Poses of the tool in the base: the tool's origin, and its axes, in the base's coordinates. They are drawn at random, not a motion.
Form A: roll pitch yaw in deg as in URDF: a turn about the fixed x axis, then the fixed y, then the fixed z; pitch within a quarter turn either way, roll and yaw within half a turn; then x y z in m.
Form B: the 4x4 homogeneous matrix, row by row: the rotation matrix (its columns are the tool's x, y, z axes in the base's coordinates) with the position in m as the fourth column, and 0 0 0 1 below. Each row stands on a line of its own. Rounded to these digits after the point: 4 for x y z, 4 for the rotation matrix.
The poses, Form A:
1: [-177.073, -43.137, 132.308, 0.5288, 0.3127, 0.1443]
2: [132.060, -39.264, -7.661, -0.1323, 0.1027, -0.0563]
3: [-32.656, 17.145, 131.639, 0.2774, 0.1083, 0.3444]
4: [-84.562, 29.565, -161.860, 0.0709, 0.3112, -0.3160]
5: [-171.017, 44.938, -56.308, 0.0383, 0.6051, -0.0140]
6: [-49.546, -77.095, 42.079, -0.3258, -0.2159, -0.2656]
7: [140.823, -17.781, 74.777, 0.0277, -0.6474, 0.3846]
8: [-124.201, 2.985, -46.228, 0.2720, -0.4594, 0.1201]
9: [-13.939, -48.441, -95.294, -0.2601, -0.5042, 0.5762]
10: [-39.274, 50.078, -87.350, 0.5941, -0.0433, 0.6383]
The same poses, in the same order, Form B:
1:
-0.4912, 0.7151, -0.4974, 0.5288
0.5397, 0.6981, 0.4706, 0.3127
0.6837, -0.0373, -0.7288, 0.1443
0, 0, 0, 1

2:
0.7673, -0.5550, 0.3212, -0.1323
-0.1032, -0.6013, -0.7923, 0.1027
0.6329, 0.5748, -0.5187, -0.0563
0, 0, 0, 1

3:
-0.6349, -0.5235, -0.5682, 0.2774
0.7141, -0.6783, -0.1730, 0.1083
-0.2948, -0.5156, 0.8045, 0.3444
0, 0, 0, 1

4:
-0.8266, 0.4963, 0.2655, 0.0709
-0.2708, 0.0629, -0.9606, 0.3112
-0.4934, -0.8659, 0.0824, -0.3160
0, 0, 0, 1

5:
0.3927, -0.8830, -0.2571, 0.0383
-0.5890, -0.4562, 0.6671, 0.6051
-0.7063, -0.1105, -0.6992, -0.0140
0, 0, 0, 1

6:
0.1658, 0.1157, -0.9794, -0.3258
0.1497, 0.9786, 0.1409, -0.2159
0.9747, -0.1699, 0.1449, -0.2656
0, 0, 0, 1

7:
0.2500, 0.6973, 0.6717, 0.0277
0.9188, -0.3897, 0.0625, -0.6474
0.3054, 0.6015, -0.7382, 0.3846
0, 0, 0, 1

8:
0.6909, -0.4357, 0.5770, 0.2720
-0.7211, -0.3578, 0.5933, -0.4594
-0.0521, -0.8259, -0.5613, 0.1201
0, 0, 0, 1

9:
-0.0612, 0.9498, 0.3069, -0.2601
-0.6606, -0.2690, 0.7009, -0.5042
0.7483, -0.1598, 0.6439, 0.5762
0, 0, 0, 1

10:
0.0297, 0.7509, 0.6598, 0.5941
-0.6411, 0.5208, -0.5638, -0.0433
-0.7669, -0.4062, 0.4968, 0.6383
0, 0, 0, 1

